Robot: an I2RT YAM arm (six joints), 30 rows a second.
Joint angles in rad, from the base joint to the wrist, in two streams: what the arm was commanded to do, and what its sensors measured. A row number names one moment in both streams.
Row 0, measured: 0.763, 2.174, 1.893, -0.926, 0.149, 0.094
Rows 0 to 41, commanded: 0.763, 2.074, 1.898, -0.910, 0.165, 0.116; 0.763, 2.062, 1.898, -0.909, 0.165, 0.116; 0.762, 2.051, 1.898, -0.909, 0.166, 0.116; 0.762, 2.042, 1.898, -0.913, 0.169, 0.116; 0.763, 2.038, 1.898, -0.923, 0.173, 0.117; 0.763, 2.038, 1.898, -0.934, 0.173, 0.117; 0.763, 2.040, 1.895, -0.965, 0.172, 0.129; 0.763, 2.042, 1.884, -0.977, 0.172, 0.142; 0.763, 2.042, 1.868, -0.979, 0.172, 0.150; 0.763, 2.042, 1.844, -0.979, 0.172, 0.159; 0.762, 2.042, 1.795, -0.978, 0.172, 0.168; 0.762, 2.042, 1.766, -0.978, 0.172, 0.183; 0.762, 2.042, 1.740, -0.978, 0.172, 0.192; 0.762, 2.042, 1.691, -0.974, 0.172, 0.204; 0.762, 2.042, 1.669, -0.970, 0.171, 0.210; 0.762, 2.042, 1.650, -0.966, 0.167, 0.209; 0.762, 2.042, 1.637, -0.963, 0.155, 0.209; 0.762, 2.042, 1.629, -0.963, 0.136, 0.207; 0.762, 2.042, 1.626, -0.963, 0.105, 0.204; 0.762, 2.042, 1.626, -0.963, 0.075, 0.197; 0.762, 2.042, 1.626, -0.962, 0.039, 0.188; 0.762, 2.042, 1.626, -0.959, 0.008, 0.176; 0.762, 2.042, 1.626, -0.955, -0.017, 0.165; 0.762, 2.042, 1.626, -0.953, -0.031, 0.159; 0.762, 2.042, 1.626, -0.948, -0.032, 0.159; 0.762, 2.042, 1.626, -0.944, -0.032, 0.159; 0.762, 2.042, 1.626, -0.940, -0.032, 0.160; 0.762, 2.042, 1.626, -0.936, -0.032, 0.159; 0.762, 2.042, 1.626, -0.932, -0.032, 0.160; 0.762, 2.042, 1.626, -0.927, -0.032, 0.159; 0.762, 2.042, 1.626, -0.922, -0.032, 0.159; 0.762, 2.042, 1.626, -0.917, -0.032, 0.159; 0.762, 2.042, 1.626, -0.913, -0.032, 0.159; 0.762, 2.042, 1.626, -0.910, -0.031, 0.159; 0.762, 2.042, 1.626, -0.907, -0.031, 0.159; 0.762, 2.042, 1.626, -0.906, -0.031, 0.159; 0.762, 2.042, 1.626, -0.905, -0.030, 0.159; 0.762, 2.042, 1.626, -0.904, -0.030, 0.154; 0.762, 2.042, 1.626, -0.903, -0.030, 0.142; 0.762, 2.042, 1.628, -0.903, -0.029, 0.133; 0.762, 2.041, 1.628, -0.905, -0.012, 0.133; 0.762, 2.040, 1.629, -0.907, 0.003, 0.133
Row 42, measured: 0.763, 2.037, 1.623, -0.905, -0.014, 0.152
